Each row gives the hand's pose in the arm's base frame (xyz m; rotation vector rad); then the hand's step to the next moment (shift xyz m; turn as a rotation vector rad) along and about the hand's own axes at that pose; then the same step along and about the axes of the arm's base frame.
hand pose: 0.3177 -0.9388 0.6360 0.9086 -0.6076 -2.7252
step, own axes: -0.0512 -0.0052 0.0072 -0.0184 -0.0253 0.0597
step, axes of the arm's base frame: 0.0357 0.0231 0.0299 -0.0235 0.0474 0.0418
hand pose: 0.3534 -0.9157 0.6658 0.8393 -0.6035 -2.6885
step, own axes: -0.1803 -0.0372 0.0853 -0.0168 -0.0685 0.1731
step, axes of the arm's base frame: 0.0894 0.1242 0.1333 -0.0968 0.1199 0.1058
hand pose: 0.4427 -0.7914 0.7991 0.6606 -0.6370 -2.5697
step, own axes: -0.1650 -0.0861 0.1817 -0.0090 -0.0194 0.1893
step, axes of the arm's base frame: 0.0130 0.2090 0.1543 -0.0984 0.0815 0.1413
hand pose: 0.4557 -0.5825 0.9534 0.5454 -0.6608 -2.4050
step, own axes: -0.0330 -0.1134 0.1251 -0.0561 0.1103 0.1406
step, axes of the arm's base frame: -0.0872 0.1420 0.0426 0.0165 0.0029 0.1866
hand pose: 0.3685 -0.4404 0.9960 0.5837 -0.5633 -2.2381
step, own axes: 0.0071 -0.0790 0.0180 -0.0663 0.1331 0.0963
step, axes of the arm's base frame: -0.0578 0.0481 -0.0309 0.0601 -0.0133 0.1661
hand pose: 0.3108 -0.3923 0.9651 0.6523 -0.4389 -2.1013
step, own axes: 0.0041 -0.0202 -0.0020 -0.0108 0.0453 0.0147
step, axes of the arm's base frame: -0.0137 0.0078 -0.0134 0.0255 -0.0155 0.0387
